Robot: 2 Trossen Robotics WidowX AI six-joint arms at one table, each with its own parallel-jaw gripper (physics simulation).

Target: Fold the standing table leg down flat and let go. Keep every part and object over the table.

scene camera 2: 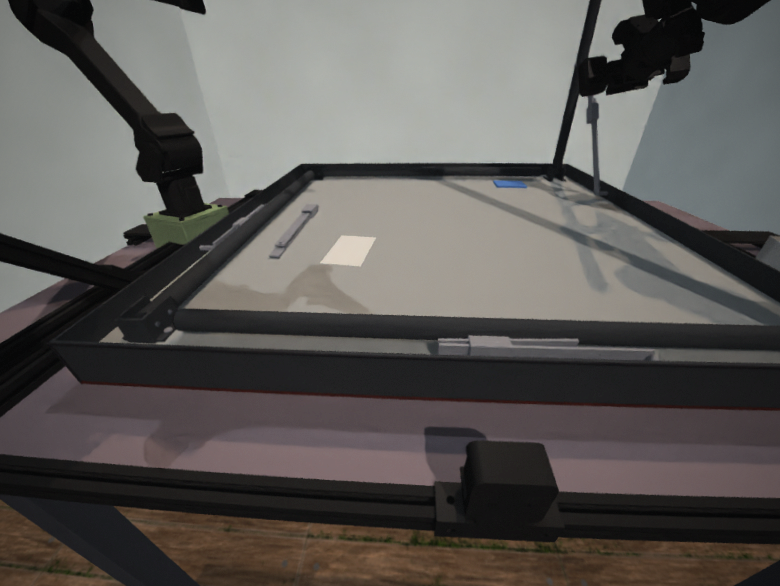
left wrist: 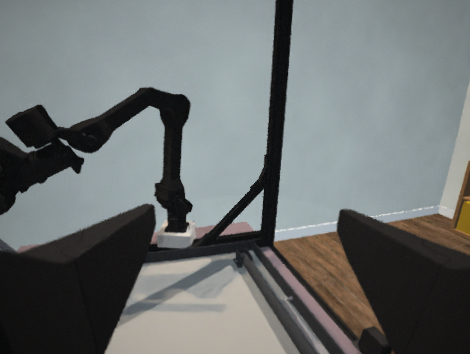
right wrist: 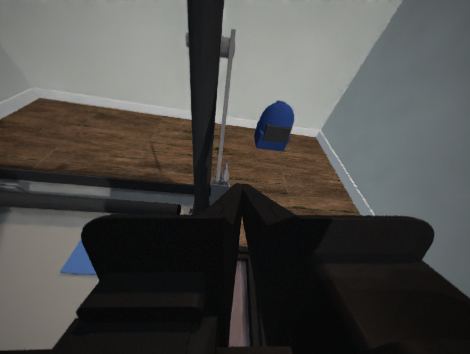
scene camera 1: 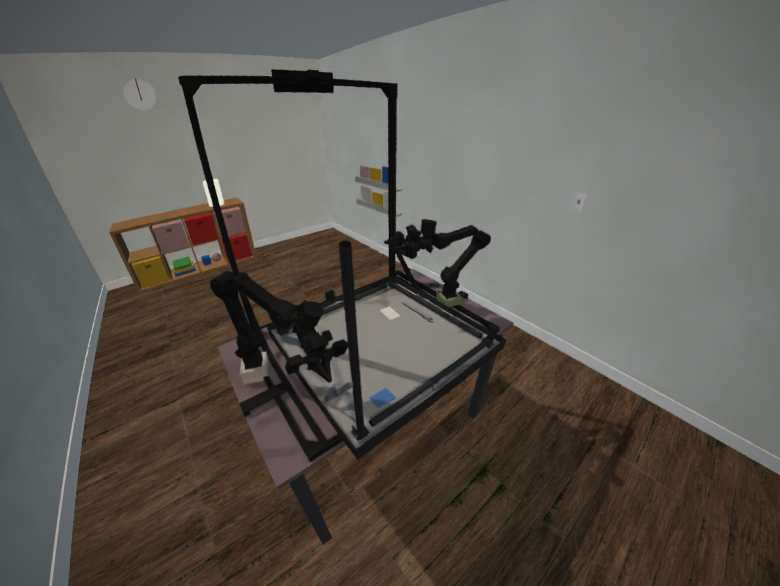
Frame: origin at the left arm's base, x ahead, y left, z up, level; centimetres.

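Seen in the pictures: left gripper, fingertip midpoint: [left wrist: 247,217] [scene camera 1: 387,245]; right gripper, fingertip midpoint: [scene camera 2: 607,92] [right wrist: 241,190] [scene camera 1: 330,381]; left arm's base, origin of the base link: [scene camera 2: 186,210] [scene camera 1: 449,294]; right arm's base, origin of the base link: [left wrist: 177,227] [scene camera 1: 253,362].
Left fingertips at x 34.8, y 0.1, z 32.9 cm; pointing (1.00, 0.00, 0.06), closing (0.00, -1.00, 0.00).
Offsets run from my left fingertips to a thing's top centre. "spot": to the spot under its first point.
The standing table leg [scene camera 1: 351,315] [scene camera 2: 568,119] [right wrist: 204,100] is dark and round. It rises from the near corner of the upturned tabletop [scene camera 1: 431,397] [scene camera 2: 378,379] and stands nearly upright. A thin grey brace [scene camera 2: 594,148] [right wrist: 225,110] stands beside it. My right gripper [scene camera 1: 327,376] [right wrist: 241,190] is shut and empty, tips together; it is beside the leg, toward the left in scene camera 1, above the rim. Whether any part touches the leg is hard to tell. My left gripper [scene camera 1: 389,245] [left wrist: 247,217] is open and empty, high at the far side.
Two dark legs lie flat along the rim, one at the near side of scene camera 2 [scene camera 2: 378,322]. On the panel lie a blue card {dz -34.1, dx +19.6, dy +48.1 cm} [scene camera 1: 382,397] [scene camera 2: 509,183], a white card {spot: dz -35.8, dx -0.5, dy +0.9 cm} [scene camera 1: 389,313] [scene camera 2: 348,250] and a grey bracket {dz -33.8, dx -13.6, dy +4.8 cm} [scene camera 2: 293,231]. A black overhead frame [scene camera 1: 392,157] rises behind.
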